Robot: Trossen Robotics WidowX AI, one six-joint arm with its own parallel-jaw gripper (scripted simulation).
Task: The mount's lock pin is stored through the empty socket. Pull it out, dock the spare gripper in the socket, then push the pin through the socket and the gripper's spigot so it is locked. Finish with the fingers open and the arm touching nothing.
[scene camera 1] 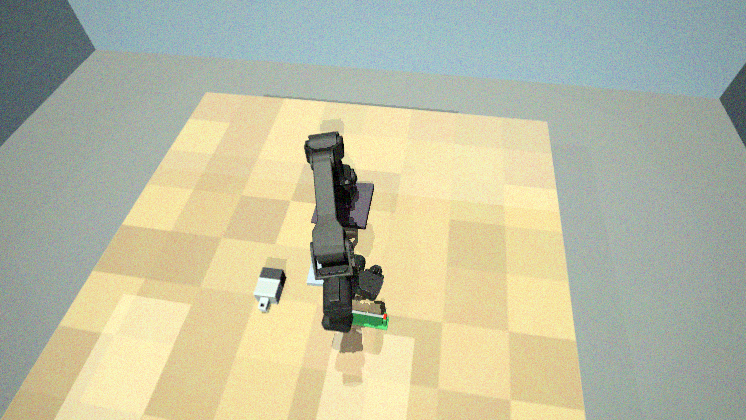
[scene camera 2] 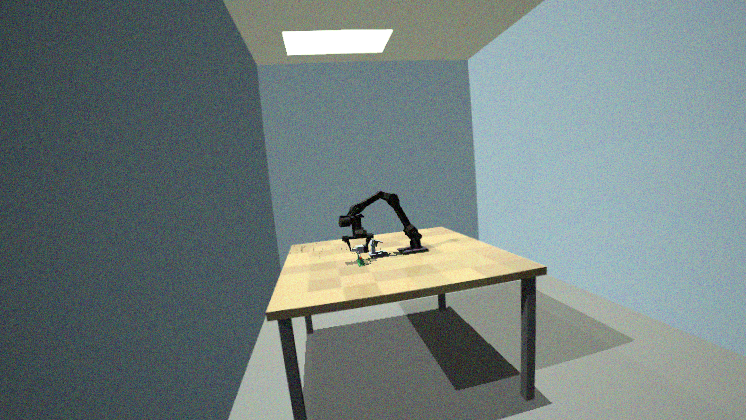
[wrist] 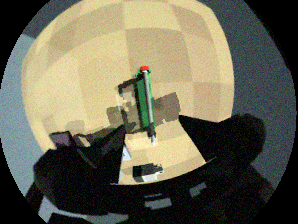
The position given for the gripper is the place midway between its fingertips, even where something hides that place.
Observation:
The gripper [scene camera 1: 350, 308] is open, holding nothing. Further things: a spare gripper [scene camera 1: 270, 283].
The gripper also shows in the wrist view [wrist: 152, 122].

